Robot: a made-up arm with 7 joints.
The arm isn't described. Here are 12 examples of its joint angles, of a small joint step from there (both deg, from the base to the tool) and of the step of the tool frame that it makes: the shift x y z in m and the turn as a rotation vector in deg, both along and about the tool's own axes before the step.
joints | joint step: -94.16 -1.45 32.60 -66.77 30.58 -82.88 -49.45 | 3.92 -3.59 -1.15 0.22 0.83 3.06 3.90
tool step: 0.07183 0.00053 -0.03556 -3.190 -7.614 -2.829
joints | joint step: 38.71 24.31 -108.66 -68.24 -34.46 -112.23 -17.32 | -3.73 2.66 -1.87 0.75 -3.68 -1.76 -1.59
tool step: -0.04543 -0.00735 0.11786 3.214 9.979 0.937
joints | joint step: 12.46 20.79 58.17 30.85 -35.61 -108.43 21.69 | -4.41 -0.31 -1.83 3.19 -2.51 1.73 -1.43
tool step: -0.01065 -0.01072 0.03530 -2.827 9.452 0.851
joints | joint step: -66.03 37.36 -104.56 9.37 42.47 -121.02 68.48 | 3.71 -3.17 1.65 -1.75 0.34 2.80 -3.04
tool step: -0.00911 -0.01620 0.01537 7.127 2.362 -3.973
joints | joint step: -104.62 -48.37 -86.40 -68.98 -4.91 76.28 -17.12 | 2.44 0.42 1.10 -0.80 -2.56 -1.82 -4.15
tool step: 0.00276 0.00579 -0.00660 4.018 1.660 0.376
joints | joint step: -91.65 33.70 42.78 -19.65 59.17 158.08 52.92 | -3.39 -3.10 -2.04 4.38 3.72 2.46 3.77
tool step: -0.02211 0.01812 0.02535 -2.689 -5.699 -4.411
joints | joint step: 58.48 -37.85 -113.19 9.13 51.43 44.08 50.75 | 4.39 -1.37 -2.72 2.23 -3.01 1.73 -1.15
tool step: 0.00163 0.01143 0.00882 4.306 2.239 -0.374
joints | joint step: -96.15 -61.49 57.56 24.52 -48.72 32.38 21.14 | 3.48 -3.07 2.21 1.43 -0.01 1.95 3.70
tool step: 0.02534 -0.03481 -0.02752 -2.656 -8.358 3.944
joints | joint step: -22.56 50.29 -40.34 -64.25 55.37 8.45 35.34 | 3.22 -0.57 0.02 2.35 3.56 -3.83 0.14
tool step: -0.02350 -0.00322 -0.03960 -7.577 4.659 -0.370
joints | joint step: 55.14 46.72 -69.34 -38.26 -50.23 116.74 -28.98 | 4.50 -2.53 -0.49 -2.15 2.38 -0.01 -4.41
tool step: 0.01095 -0.00146 -0.00947 1.875 8.910 6.665
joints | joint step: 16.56 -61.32 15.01 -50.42 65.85 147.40 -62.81 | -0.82 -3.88 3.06 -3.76 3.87 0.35 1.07
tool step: 0.01448 -0.03948 -0.01132 1.784 2.798 6.876
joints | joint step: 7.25 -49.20 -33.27 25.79 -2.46 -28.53 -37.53 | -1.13 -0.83 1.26 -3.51 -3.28 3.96 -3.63
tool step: -0.02789 -0.00927 -0.00076 -2.175 2.406 8.212
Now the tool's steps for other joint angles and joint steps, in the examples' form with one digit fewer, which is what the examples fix.
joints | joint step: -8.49 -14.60 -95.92 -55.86 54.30 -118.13 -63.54 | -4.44 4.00 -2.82 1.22 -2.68 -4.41 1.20
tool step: 0.0080 0.0839 0.1103 9.85 5.98 -7.37
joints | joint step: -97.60 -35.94 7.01 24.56 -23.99 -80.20 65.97 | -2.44 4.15 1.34 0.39 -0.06 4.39 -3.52
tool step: -0.0161 -0.0265 -0.0074 0.06 2.55 5.00
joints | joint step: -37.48 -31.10 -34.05 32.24 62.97 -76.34 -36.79 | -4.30 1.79 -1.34 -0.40 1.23 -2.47 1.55
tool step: -0.0153 -0.0101 -0.0071 -1.87 2.30 -1.68
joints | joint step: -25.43 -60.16 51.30 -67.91 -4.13 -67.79 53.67 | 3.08 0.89 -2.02 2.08 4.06 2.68 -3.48
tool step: -0.0058 -0.0204 -0.0178 1.35 -2.44 2.47
